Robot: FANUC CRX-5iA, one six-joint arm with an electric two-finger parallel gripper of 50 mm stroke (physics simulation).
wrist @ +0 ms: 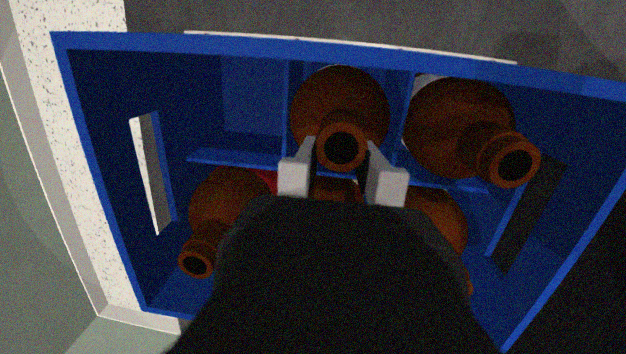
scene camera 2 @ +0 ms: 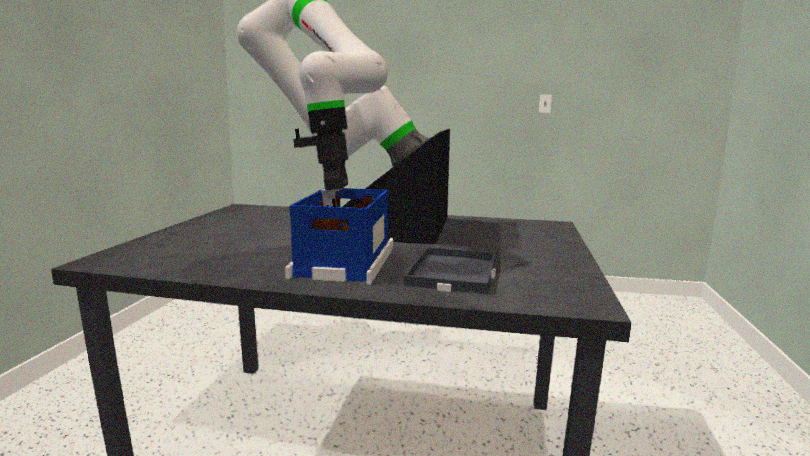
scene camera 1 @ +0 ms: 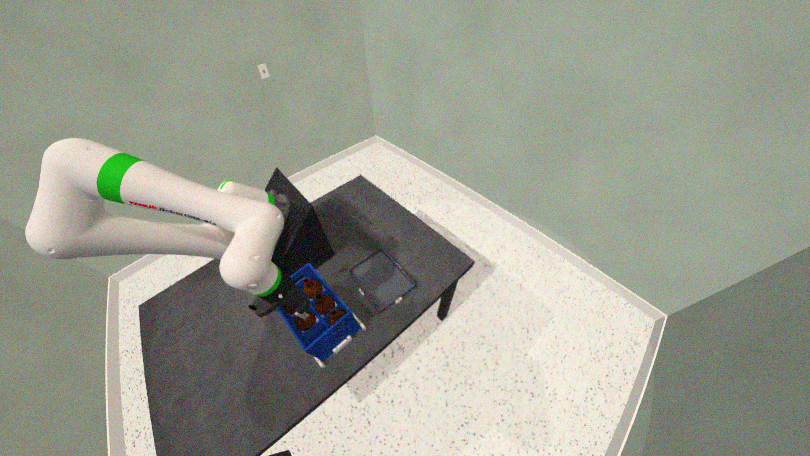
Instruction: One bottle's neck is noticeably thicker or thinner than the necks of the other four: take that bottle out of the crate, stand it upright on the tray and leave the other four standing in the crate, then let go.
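Places are measured from the arm's base along level axes (x ahead, y left, z up), in millimetres.
Pixels of known places: gripper, fingertip midpoint: (wrist: 337,155) (scene camera 1: 304,313); arm's base at its link origin: (scene camera 2: 412,154).
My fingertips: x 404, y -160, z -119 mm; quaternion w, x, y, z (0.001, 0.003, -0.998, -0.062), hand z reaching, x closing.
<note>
For each thing: its top centre in the pictures, then the offset to it from my fingertips. "spot": a spot on its surface instead. Level surfaces: height alone.
- blue crate at its top centre: (wrist: 336,240) (scene camera 2: 343,196) (scene camera 1: 306,302) dx -3, dy +32, dz +43 mm
- brown bottle at its top centre: (wrist: 341,148) (scene camera 1: 297,313) dx +0, dy -15, dz +31 mm
- second bottle at its top centre: (wrist: 515,166) dx -89, dy -15, dz +31 mm
- left bottle at its top centre: (wrist: 194,265) (scene camera 1: 333,312) dx +90, dy +79, dz +31 mm
- middle bottle at its top centre: (wrist: 321,276) (scene camera 1: 318,296) dx +2, dy +74, dz +31 mm
- right bottle at its top centre: (wrist: 453,292) (scene camera 2: 367,196) (scene camera 1: 306,280) dx -87, dy +77, dz +31 mm
- dark tray at a spot on its surface: (scene camera 2: 453,270) (scene camera 1: 380,278) spot: dx +33, dy +320, dz -127 mm
- dark table at its surface level: dz -132 mm
My gripper (scene camera 1: 302,314) (scene camera 2: 330,198) (wrist: 337,155) points down into the blue crate (scene camera 1: 334,341) (scene camera 2: 328,249) (wrist: 150,42). It is shut on the neck of a brown bottle (scene camera 1: 305,324) (wrist: 345,85) in the middle of one row. The held bottle is nearly upright, its body still between the crate walls. Beside it in the same row is a second bottle (wrist: 455,125); the cell on its other side is empty. The other row holds a left bottle (wrist: 227,197), a middle bottle (wrist: 334,190) and a right bottle (wrist: 442,215), partly hidden by the gripper. The dark tray (scene camera 1: 382,277) (scene camera 2: 453,270) is empty.
A tall black panel (scene camera 1: 306,229) (scene camera 2: 425,186) stands behind the crate on the dark table (scene camera 1: 204,339) (scene camera 2: 170,249). White strips (scene camera 2: 328,274) line the crate's foot. The tray lies to the crate's right in both scene views, with small white blocks (scene camera 2: 443,287) at its edges.
</note>
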